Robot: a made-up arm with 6 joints.
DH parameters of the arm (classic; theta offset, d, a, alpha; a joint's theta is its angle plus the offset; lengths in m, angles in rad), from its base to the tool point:
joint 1: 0 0.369 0 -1.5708
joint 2: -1.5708 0 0.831 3.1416
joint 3: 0 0 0 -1.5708
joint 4: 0 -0.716 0 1.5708
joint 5: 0 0.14 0 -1.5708
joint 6: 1.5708 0 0 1.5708
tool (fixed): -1.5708 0 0 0
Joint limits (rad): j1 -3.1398..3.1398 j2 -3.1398..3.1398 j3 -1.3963..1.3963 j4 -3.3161..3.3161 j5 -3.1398..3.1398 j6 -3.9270..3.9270
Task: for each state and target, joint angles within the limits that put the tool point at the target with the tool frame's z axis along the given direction. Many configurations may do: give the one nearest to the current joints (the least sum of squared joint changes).
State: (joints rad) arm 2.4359 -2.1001 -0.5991 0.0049 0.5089 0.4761
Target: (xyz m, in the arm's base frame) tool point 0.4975 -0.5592 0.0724 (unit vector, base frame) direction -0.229 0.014 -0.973
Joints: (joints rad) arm 2.1109 -2.8664 -0.4824 -0.1096 0.9098 0.2586
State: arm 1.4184 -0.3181 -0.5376 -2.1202 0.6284 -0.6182
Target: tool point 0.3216 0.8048 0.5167 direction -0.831 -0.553 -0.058
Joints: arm 1.0493 0.5287 -0.2905 -2.6303 0.9736 -0.8139
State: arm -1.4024 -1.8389 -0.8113 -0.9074 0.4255 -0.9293
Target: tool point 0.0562 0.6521 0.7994 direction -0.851 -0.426 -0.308
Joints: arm -1.7456 -1.9214 -0.3521 -1.1432 0.5891 -0.9853
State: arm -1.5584 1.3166 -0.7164 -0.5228 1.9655 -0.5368
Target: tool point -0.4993 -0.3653 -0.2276 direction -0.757 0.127 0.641
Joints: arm -2.2824 1.4701 -0.4341 0.0775 1.4156 -0.7304
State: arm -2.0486 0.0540 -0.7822 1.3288 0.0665 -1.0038
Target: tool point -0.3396 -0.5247 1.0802 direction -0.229 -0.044 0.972
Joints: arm -2.0160 -0.1161 -0.4328 0.9577 0.4022 -1.1176
